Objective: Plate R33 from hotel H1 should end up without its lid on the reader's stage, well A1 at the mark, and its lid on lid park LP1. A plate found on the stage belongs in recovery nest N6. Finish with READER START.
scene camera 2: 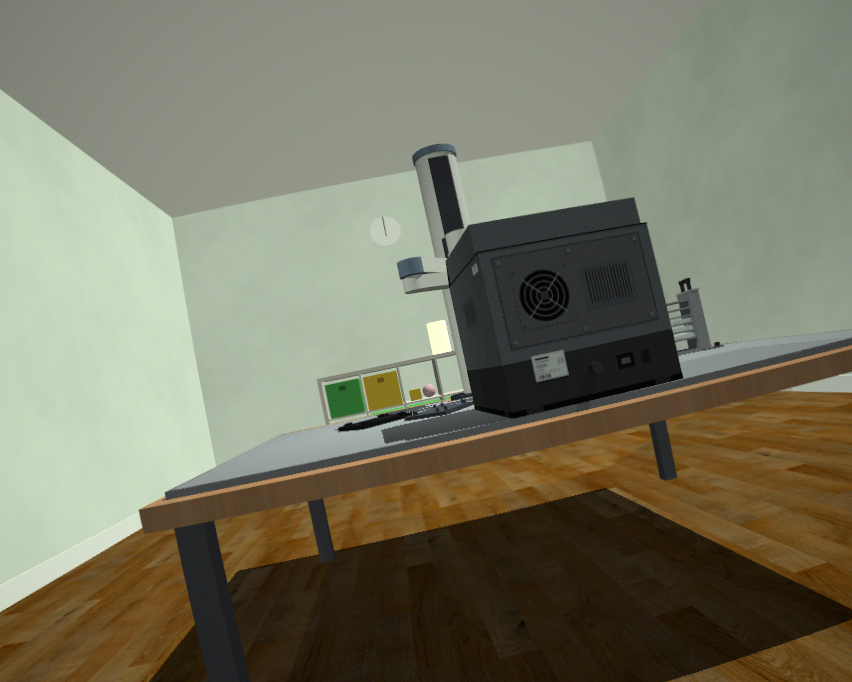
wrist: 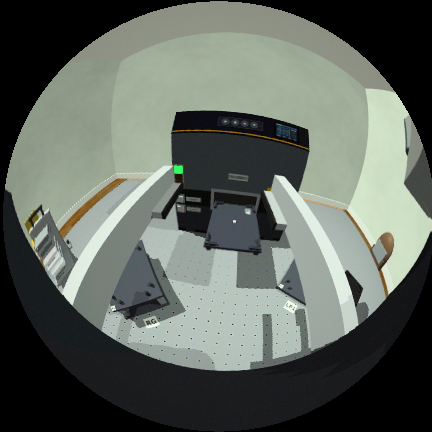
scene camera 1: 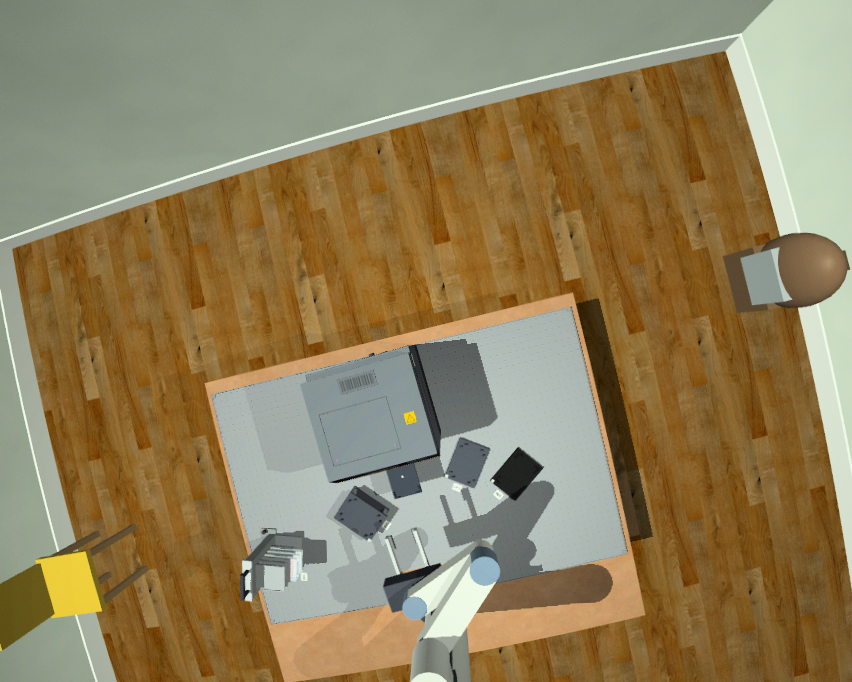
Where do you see a reader stage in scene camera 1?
401,487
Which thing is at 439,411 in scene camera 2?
A LP1 pad.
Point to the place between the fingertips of my gripper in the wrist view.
222,178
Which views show my gripper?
The wrist view and scene camera 1 only.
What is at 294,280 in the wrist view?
A LP1 pad.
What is my gripper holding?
Nothing.
